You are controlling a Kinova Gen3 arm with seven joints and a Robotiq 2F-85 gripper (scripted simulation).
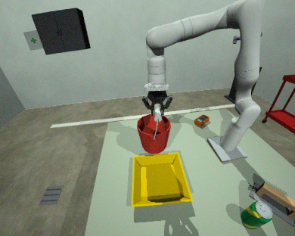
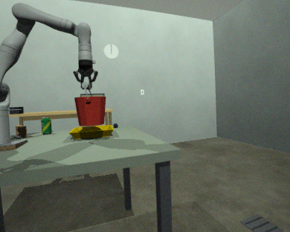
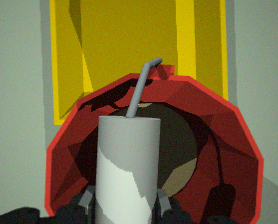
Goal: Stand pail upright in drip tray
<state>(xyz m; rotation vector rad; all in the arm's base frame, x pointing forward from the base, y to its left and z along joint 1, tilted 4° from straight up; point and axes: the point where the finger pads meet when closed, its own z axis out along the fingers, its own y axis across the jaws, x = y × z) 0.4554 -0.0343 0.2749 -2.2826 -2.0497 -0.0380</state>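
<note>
Now: hand 1 cm short of the red pail and 9 cm above it. The rest, counted from my hand: yellow drip tray (2 cm ahead, 16 cm to the left, 29 cm below); then wire handle (1 cm ahead, 3 cm below).
</note>
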